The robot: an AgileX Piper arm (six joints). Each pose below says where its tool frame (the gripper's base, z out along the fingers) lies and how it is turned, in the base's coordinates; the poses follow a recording.
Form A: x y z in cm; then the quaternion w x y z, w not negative.
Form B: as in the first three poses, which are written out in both.
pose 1, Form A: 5.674 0.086 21.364 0.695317 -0.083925 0.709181 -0.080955
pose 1, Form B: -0.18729 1.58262 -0.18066 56.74 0.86 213.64
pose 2, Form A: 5.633 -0.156 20.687 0.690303 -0.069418 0.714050 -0.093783
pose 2, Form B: -0.15522 1.59660 -0.20970 56.33 -1.56 206.87
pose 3, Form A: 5.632 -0.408 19.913 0.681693 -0.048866 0.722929 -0.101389
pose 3, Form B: -0.10963 1.62191 -0.22747 56.32 -4.08 199.13
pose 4, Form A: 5.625 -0.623 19.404 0.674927 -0.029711 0.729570 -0.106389
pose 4, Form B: -0.06683 1.64116 -0.23932 56.25 -6.23 194.04
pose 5, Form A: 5.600 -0.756 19.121 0.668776 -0.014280 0.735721 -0.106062
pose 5, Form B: -0.03220 1.65901 -0.23916 56.00 -7.56 191.21
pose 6, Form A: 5.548 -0.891 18.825 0.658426 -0.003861 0.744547 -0.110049
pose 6, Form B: -0.00874 1.68580 -0.24917 55.48 -8.91 188.25
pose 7, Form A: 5.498 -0.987 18.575 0.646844 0.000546 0.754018 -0.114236
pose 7, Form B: 0.00124 1.71514 -0.25985 54.98 -9.87 185.75
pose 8, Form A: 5.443 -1.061 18.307 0.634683 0.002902 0.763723 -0.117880
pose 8, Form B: 0.00663 1.74571 -0.26945 54.43 -10.61 183.07
